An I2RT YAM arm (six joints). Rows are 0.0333 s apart.
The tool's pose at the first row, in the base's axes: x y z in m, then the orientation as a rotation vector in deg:
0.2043, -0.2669, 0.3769, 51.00, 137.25, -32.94
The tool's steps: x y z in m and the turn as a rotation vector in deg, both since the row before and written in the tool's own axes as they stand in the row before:
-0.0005, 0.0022, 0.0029, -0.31, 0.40, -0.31
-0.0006, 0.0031, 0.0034, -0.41, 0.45, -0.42
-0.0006, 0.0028, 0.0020, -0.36, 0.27, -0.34
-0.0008, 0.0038, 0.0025, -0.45, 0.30, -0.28
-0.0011, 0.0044, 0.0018, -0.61, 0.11, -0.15
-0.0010, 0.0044, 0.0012, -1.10, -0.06, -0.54
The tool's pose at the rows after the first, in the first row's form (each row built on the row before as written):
0.2071, -0.2672, 0.3745, 50.71, 137.81, -32.55
0.2107, -0.2671, 0.3716, 50.27, 138.49, -32.05
0.2136, -0.2665, 0.3698, 49.85, 138.95, -31.64
0.2175, -0.2655, 0.3675, 49.48, 139.41, -31.08
0.2217, -0.2638, 0.3658, 49.11, 139.63, -30.33
0.2257, -0.2617, 0.3646, 48.00, 139.94, -29.16

